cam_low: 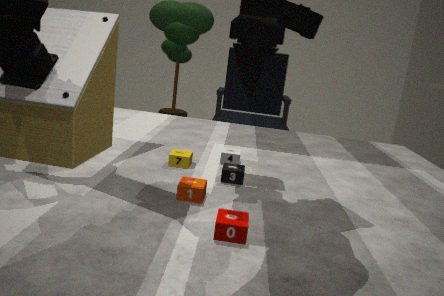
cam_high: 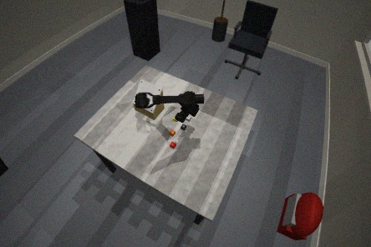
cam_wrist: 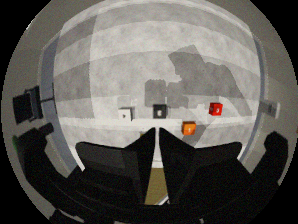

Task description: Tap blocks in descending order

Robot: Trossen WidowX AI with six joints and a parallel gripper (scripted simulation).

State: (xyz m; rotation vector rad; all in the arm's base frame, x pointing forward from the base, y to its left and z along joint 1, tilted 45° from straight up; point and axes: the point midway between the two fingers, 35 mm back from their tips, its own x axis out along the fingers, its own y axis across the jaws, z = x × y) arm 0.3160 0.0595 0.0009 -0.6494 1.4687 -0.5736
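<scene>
Right now my gripper tip is 110 mm above the black block, 10 mm to the left of it and 10 mm past it. From my gripper tip the other things lie so: yellow block 110 mm below, 100 mm behind, 20 mm to the left; orange block 110 mm below, 90 mm to the right, 50 mm behind; white block 110 mm below, 80 mm to the left, 20 mm behind.
</scene>
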